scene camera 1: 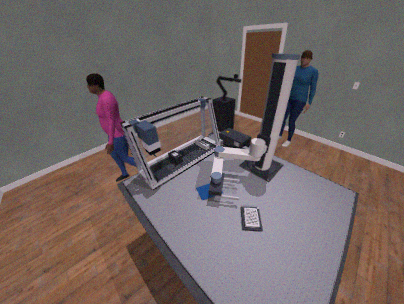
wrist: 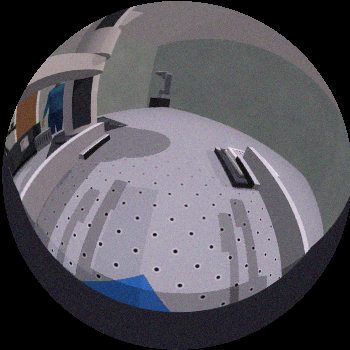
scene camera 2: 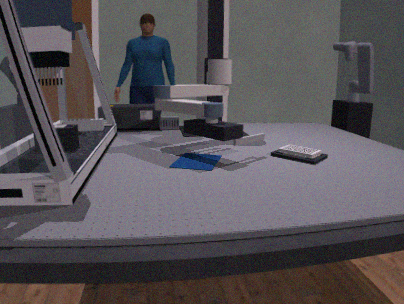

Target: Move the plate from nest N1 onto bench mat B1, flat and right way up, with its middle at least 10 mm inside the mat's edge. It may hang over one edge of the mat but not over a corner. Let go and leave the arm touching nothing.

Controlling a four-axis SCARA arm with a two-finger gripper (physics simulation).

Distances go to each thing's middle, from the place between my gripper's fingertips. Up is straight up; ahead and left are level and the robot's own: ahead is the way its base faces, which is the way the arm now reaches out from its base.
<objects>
Now: the blue bench mat (wrist: 135,290) 18 cm to the right of my hand, 11 cm ahead of it and 7 cm below it.
</objects>
